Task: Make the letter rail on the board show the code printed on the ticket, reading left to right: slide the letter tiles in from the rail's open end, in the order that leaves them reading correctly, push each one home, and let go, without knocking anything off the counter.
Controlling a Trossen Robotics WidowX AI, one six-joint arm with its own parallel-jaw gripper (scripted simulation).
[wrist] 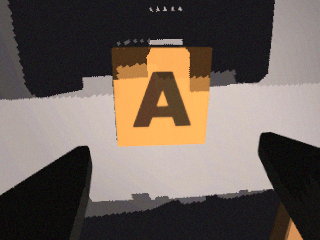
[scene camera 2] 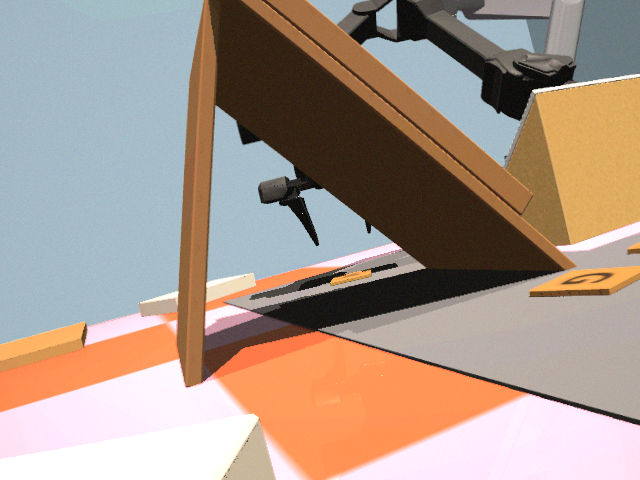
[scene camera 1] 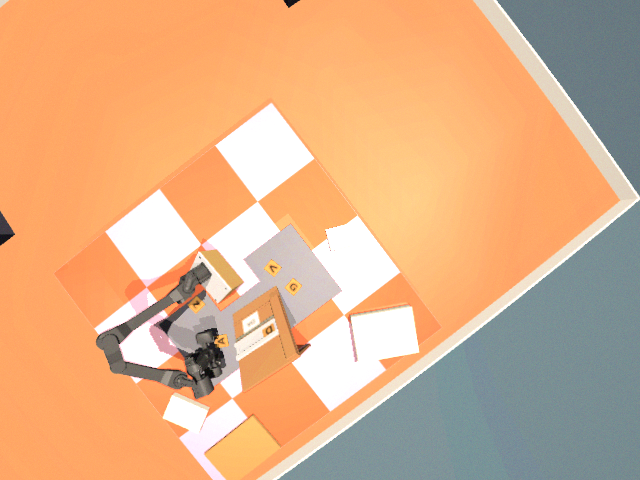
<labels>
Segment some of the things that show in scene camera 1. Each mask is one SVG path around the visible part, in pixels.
My gripper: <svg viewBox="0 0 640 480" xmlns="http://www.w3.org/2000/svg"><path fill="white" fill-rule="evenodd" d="M208 330L199 332L196 335L197 344L201 345L203 350L197 353L191 352L184 357L184 360L190 357L205 357L208 361L208 366L204 373L205 375L209 374L210 379L221 376L222 371L220 353L214 356L213 349L208 348L208 344L216 340L212 331Z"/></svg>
A cream box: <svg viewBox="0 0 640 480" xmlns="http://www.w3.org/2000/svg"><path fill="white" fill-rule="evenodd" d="M411 306L404 305L350 315L358 363L419 353Z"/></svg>
</labels>
